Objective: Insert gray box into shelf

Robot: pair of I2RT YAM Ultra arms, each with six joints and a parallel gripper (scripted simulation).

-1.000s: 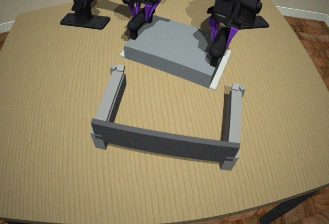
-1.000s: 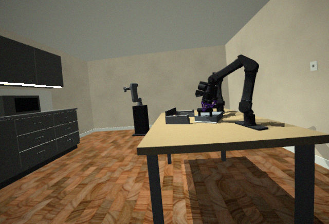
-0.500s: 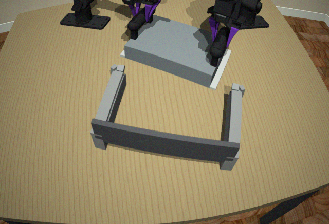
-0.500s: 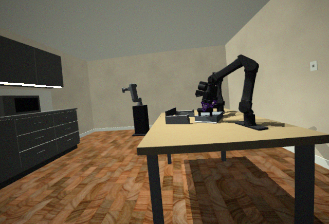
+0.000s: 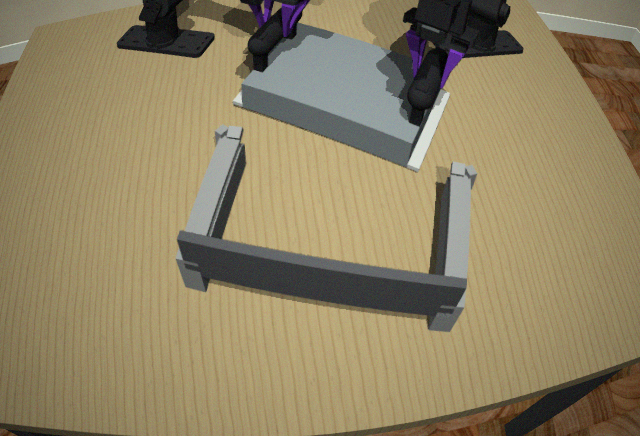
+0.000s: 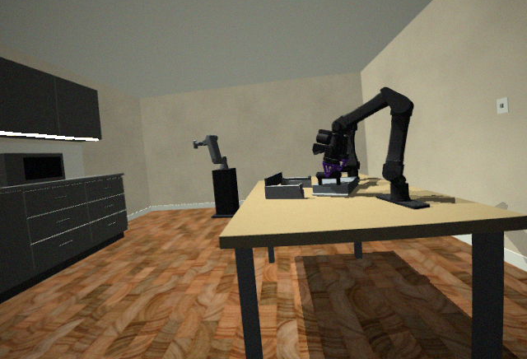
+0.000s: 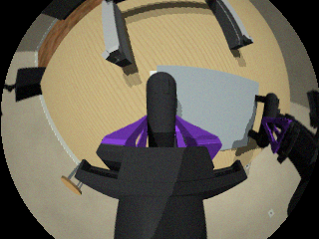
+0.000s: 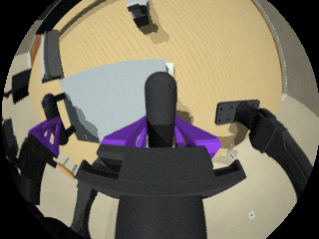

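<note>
Now: the gray box 110 mm to the left of my right hand, 50 mm below it and 50 mm ahead of it. Also, from my right hand: dark back plate (400 mm ahead, 50 mm to the left, 40 mm below).
My left gripper is now 6 cm past the gray box, 11 cm to the left of it and 5 cm above it. The rest, counted from my left hand: dark back plate: 29 cm ahead, 16 cm to the right, 3 cm below.
</note>
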